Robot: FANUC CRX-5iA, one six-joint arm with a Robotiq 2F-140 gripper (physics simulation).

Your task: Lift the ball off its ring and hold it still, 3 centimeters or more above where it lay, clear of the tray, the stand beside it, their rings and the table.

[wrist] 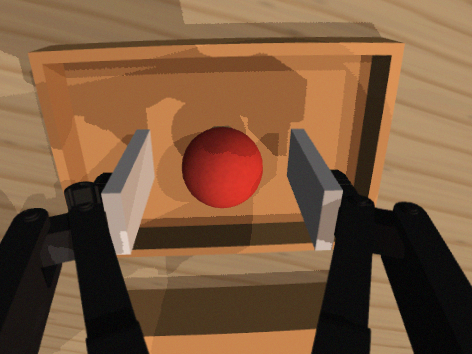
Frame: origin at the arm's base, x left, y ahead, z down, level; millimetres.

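Where they show: gripper, fingertip midpoint: (221, 153).
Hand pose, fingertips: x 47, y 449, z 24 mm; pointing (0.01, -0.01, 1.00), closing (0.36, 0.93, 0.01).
Each offset is from my fingertips to the top centre of the thing. "*": to the spot under its first point. Level surfaces: height alone.
The red ball {dx -3, dy +2, dz -33 mm} (222, 172) lies inside the orange tray {* dx +75, dy +27, dz -6 mm} (325, 48), near the middle of its floor. The ring beneath the ball is hidden by it. My gripper (221, 153) is open and partly closed in from its widest. Its two grey finger pads stand left and right of the ball, with a visible gap on each side, and nothing is held. How high the fingertips are relative to the ball is hard to tell from this view.
The orange stand (230, 344) shows at the lower edge, between the black finger links, and its side facing the tray is dark. Its ring does not show. The tray's near wall passes close by the finger pads. The wooden table {dz +22 mm} (435, 125) surrounds both.
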